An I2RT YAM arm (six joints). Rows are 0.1 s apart.
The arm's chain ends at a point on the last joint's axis. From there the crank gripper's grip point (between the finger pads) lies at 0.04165 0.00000 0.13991 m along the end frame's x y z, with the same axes.
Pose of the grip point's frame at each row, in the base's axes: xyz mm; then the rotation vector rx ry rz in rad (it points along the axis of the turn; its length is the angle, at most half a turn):
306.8, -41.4, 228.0, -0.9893, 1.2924, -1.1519
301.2, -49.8, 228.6, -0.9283, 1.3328, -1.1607
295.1, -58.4, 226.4, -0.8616, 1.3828, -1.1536
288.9, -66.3, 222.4, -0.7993, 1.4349, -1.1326
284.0, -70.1, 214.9, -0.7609, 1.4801, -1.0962
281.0, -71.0, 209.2, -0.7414, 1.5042, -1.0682
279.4, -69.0, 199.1, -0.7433, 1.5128, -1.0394
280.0, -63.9, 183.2, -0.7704, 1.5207, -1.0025
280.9, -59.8, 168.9, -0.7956, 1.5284, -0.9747
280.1, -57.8, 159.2, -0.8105, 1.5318, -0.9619
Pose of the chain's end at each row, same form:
170.2, 10.0, 227.4, -0.9893, 1.2924, -1.1519
167.2, 8.0, 229.0, -0.9283, 1.3328, -1.1607
163.8, 5.2, 229.8, -0.8616, 1.3828, -1.1536
160.0, 1.7, 230.3, -0.7993, 1.4349, -1.1326
156.3, -0.7, 228.4, -0.7609, 1.4801, -1.0962
153.6, -1.8, 226.3, -0.7414, 1.5042, -1.0682
151.2, -2.0, 218.6, -0.7433, 1.5128, -1.0394
150.3, -1.0, 206.3, -0.7704, 1.5207, -1.0025
150.3, -0.2, 195.1, -0.7956, 1.5284, -0.9747
149.0, 0.2, 186.9, -0.8105, 1.5318, -0.9619

